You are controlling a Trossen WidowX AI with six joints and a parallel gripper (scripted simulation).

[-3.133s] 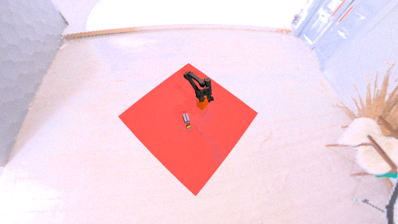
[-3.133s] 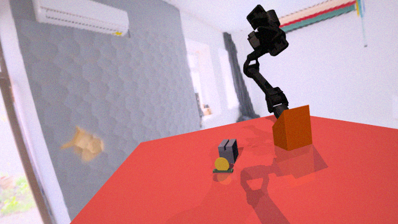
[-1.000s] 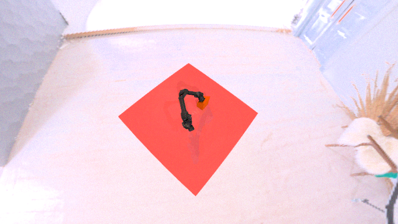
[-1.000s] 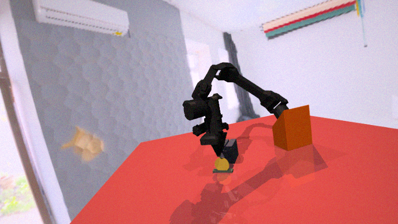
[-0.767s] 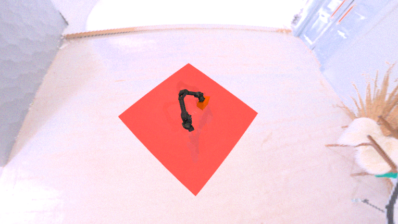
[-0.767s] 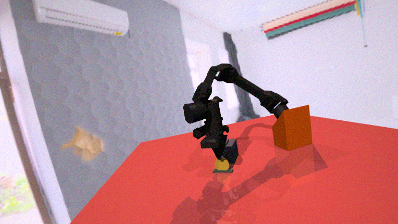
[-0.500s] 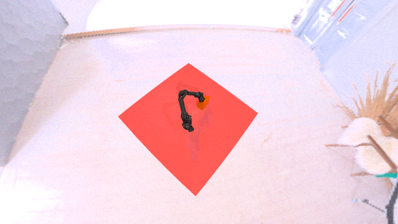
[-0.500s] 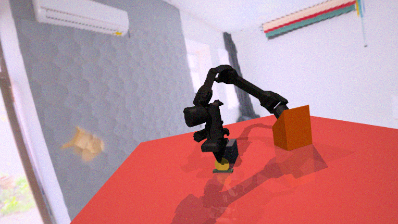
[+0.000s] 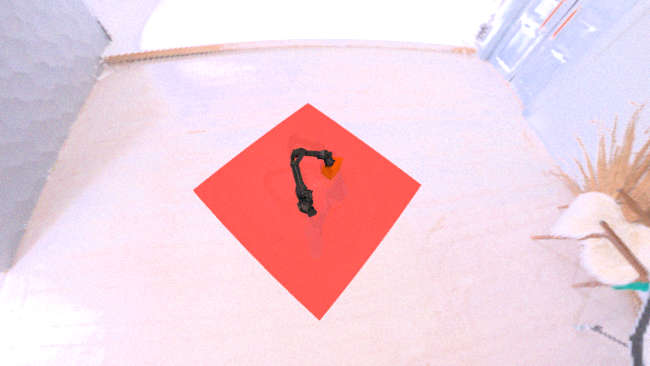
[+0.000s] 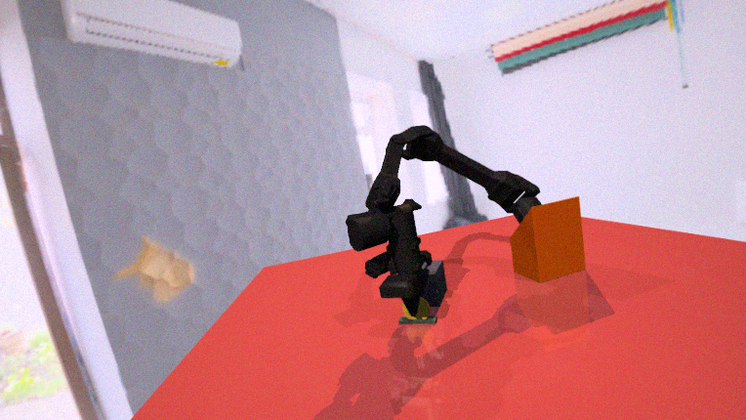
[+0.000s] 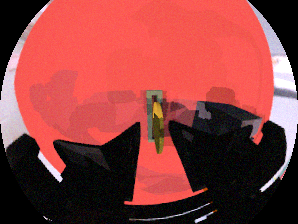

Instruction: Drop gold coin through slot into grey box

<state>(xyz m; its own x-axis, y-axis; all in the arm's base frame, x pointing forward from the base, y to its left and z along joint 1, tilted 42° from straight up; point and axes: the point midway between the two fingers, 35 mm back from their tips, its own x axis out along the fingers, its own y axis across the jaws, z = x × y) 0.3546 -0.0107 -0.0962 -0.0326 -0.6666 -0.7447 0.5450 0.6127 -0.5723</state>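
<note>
Now: the gold coin 10 mm above my gripper tip.
</note>
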